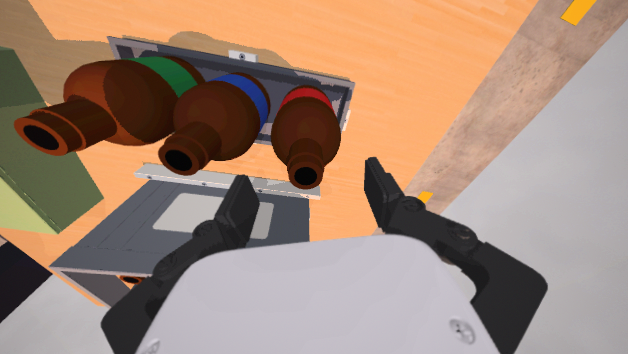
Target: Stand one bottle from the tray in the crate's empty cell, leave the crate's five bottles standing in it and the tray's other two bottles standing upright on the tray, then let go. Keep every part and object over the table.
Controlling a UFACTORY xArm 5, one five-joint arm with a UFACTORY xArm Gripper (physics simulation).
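Three brown bottles stand upright in the grey tray: a green-banded bottle at the left, a blue-banded bottle in the middle and a red-banded bottle at the right. My gripper is open with nothing between its fingers; the red-banded bottle's mouth shows in line with the gap, beyond the fingertips. The grey crate is at the lower left, partly behind the left finger. One bottle mouth shows at its near edge; its cells and other bottles are hidden.
A white rail runs beside the crate, between it and the tray. A green block-like object stands at the left. The wooden table ends at a stone-like border strip with yellow marks on the right; grey floor lies beyond.
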